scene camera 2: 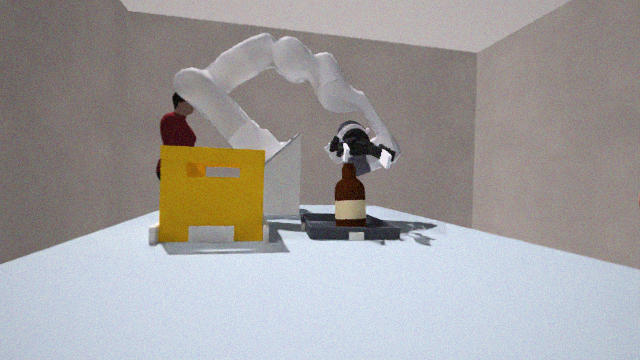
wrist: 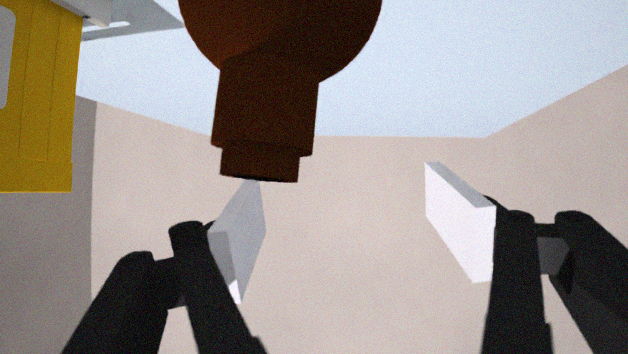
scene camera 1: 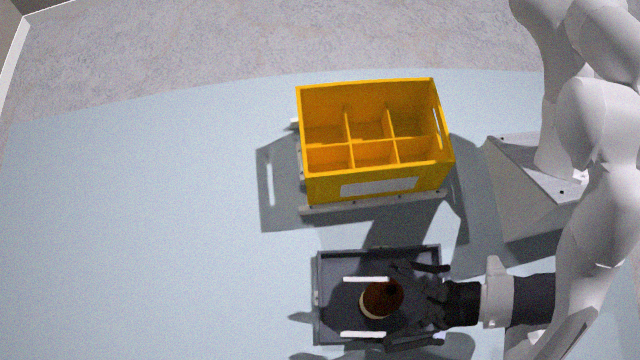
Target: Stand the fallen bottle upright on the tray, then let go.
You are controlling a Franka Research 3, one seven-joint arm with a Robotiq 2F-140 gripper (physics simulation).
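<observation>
The brown bottle (scene camera 1: 382, 298) (scene camera 2: 350, 192) with a cream label stands upright on the dark tray (scene camera 1: 340, 265) (scene camera 2: 325, 233), its base within the rim. In the wrist view the bottle (wrist: 280, 40) shows its shoulder, neck and mouth; its lower part is out of that view. My gripper (scene camera 1: 365, 306) (scene camera 2: 366, 155) (wrist: 344, 197) is open, with nothing between its pads. It is at about the height of the bottle's mouth or slightly above. One pad is close to the mouth, and the other is well off to the side. Whether the near pad touches the mouth is unclear.
A yellow crate (scene camera 1: 322, 190) (scene camera 2: 212, 200) (wrist: 40, 100) with divided compartments stands beside the tray, held by pale rails. The grey wedge-shaped robot base (scene camera 1: 515, 200) (scene camera 2: 285, 185) is behind. A person in red (scene camera 2: 177, 131) shows behind the crate.
</observation>
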